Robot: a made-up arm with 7 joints.
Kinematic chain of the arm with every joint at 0, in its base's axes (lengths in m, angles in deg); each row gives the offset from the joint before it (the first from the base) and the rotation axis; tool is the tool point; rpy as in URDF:
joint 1: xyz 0 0 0.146 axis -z
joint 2: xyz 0 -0.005 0.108 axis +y
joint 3: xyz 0 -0.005 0.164 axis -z
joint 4: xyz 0 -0.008 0.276 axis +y
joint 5: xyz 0 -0.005 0.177 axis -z
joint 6: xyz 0 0 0.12 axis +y
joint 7: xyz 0 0 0.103 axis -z
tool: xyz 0 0 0 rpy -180 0 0
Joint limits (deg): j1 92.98..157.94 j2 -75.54..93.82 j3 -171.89..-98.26 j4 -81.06..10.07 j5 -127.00..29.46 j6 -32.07..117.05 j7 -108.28..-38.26
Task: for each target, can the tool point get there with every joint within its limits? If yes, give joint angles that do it. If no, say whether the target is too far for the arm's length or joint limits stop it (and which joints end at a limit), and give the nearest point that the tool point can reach.
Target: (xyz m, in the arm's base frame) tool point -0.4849 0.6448 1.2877
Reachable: no: too far | nearest point -0.2082 0.4085 0.9175 | short by 0.519 m
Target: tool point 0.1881 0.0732 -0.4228
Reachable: no: joint limits stop it (at a limit: joint 1, joint 2, joint 3, joint 4, joint 6) | nearest point -0.0503 -0.4221 -0.1638 | short by 0.608 m
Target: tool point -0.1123 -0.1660 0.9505
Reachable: yes | joints 99.17 17.92 -150.09 -5.28 -76.04 100.88 -93.48
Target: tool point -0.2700 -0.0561 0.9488
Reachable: yes | joints 114.94 -5.50 -141.47 -56.94 -51.48 25.38 -71.15
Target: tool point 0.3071 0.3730 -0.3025
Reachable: no: joint limits stop it (at a limit: joint 2, joint 3, joint 4) | nearest point 0.4374 0.5312 0.2915 | short by 0.628 m
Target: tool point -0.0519 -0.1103 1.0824
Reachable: yes | joints 116.30 8.60 -121.81 -1.63 -21.64 14.23 -99.71
